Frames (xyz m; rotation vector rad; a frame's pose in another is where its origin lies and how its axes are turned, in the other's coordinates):
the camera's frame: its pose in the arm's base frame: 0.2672 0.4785 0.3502 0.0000 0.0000 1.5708
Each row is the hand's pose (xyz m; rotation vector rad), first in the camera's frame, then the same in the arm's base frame.
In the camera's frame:
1: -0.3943 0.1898 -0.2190 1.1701 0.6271 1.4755
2: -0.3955 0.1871 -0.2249 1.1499 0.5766 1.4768
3: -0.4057 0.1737 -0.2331 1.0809 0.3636 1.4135
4: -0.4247 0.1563 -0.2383 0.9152 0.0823 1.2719
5: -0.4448 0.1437 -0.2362 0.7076 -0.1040 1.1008
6: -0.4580 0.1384 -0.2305 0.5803 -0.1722 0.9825
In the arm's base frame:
1: 0.0774 0.0842 0.1312 -0.4922 -1.6291 -2.5121
2: 0.0801 0.0830 0.1253 -0.5238 -1.5774 -2.5514
3: 0.0935 0.0728 0.1171 0.6911 1.3918 2.7276
4: 0.1109 0.0538 0.1119 0.7860 0.9413 2.6834
5: 0.1235 0.0337 0.1140 0.7464 0.5551 2.5797
6: 0.1288 0.0205 0.1197 0.6799 0.3687 2.4894

